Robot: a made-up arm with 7 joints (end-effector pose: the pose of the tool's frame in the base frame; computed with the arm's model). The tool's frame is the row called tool.
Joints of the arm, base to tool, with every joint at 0 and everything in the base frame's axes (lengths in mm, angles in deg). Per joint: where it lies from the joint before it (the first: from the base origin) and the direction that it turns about. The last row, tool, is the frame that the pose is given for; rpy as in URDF.
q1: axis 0 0 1 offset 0.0 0.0 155.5
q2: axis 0 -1 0 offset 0.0 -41.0 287.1
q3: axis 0 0 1 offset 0.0 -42.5 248.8
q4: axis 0 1 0 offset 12.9 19.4 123.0
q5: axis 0 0 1 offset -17.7 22.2 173.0
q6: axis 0 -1 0 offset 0.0 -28.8 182.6
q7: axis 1 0 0 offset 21.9 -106.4 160.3
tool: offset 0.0 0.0 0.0 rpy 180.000 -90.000 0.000
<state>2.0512 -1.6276 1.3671 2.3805 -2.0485 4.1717 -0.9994</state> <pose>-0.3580 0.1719 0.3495 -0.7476 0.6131 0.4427</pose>
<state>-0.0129 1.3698 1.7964 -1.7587 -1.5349 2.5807 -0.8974</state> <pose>-0.1941 -0.2930 0.3839 0.5720 2.7425 -1.1122</pose>
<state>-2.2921 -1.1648 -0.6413 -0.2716 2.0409 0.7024 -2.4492</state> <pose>-0.5994 -0.5699 0.7646 1.3560 0.1856 0.3229</pose>
Working (the frame after each row of the table, in the pose's form):
after q1: 0.0000 0.0000 0.1555 0.0000 0.0000 -2.2921
after q2: -0.0308 0.0271 0.4426 1.3018 0.5888 -1.9766
after q3: -0.2136 -0.1165 0.5409 1.2041 1.1114 -2.4745
after q4: -0.2881 -0.2130 0.5693 0.8337 1.0360 -2.5408
after q5: -0.3347 -0.3504 0.6677 0.9704 -0.1242 -0.7298
after q6: -0.4238 -0.4896 0.7506 0.6775 -0.7359 -1.0460
after q7: -0.5994 -0.5699 0.7646 -1.4222 0.7965 -1.1360

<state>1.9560 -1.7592 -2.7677 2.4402 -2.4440 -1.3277 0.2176</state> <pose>0.1450 0.3841 0.7748 -0.9414 -1.9658 -0.3967</pose>
Working (the frame after each row of the table, in the pose's form):
after q1: 0.0000 0.0000 0.1555 0.0000 0.0000 1.9560
after q2: 0.0380 0.0154 0.4426 -1.6504 1.1117 1.3654
after q3: -0.0145 0.2579 0.3960 -1.2633 -1.2777 -0.5869
after q4: -0.0391 0.3792 0.3778 0.1112 0.8010 -1.3178
after q5: 0.0594 0.3131 0.5069 0.8507 -0.4503 2.3086
after q6: 0.1621 0.2427 0.6435 -0.7384 0.1535 2.2991
after q7: 0.1450 0.3841 0.7748 -0.6262 0.3968 2.2379

